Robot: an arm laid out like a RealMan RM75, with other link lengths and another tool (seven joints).
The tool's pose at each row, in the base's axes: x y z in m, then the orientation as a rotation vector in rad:
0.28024, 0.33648, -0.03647, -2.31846, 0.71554, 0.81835
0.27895, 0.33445, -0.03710, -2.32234, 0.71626, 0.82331
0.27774, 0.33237, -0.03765, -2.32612, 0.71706, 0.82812
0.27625, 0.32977, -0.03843, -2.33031, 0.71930, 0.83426
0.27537, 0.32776, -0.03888, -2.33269, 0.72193, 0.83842
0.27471, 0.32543, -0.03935, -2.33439, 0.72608, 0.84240
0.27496, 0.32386, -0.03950, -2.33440, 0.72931, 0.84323
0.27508, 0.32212, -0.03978, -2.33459, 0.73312, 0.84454
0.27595, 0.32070, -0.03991, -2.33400, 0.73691, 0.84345
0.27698, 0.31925, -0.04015, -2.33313, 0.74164, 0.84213
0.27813, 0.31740, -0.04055, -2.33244, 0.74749, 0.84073
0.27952, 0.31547, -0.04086, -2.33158, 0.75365, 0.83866
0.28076, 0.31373, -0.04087, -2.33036, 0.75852, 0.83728
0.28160, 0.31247, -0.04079, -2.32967, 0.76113, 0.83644
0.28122, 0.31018, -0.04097, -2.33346, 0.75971, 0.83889
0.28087, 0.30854, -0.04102, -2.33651, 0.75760, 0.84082
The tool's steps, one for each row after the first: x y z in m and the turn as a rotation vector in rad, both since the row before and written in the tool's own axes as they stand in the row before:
0.00016, 0.00244, -0.00045, -0.00543, -0.00101, 0.00208
0.00017, 0.00240, -0.00055, -0.00528, -0.00094, 0.00209
0.00030, 0.00302, -0.00062, -0.00616, -0.00113, 0.00353
0.00031, 0.00211, -0.00067, -0.00375, -0.00066, 0.00317
0.00057, 0.00221, -0.00094, -0.00305, -0.00044, 0.00419
0.00073, 0.00099, -0.00101, -0.00027, 0.00039, 0.00256
0.00079, 0.00123, -0.00099, -0.00062, 0.00035, 0.00312
0.00109, 0.00048, -0.00117, 0.00109, 0.00138, 0.00239
0.00128, 0.00042, -0.00118, 0.00145, 0.00164, 0.00299
0.00160, 0.00067, -0.00138, 0.00135, 0.00207, 0.00378
0.00172, 0.00053, -0.00159, 0.00179, 0.00246, 0.00381
0.00136, 0.00040, -0.00160, 0.00175, 0.00156, 0.00308
0.00089, 0.00030, -0.00119, 0.00101, 0.00088, 0.00162
0.00061, 0.00189, -0.00122, -0.00432, -0.00010, -0.00024
0.00033, 0.00138, -0.00089, -0.00348, -0.00031, -0.00089

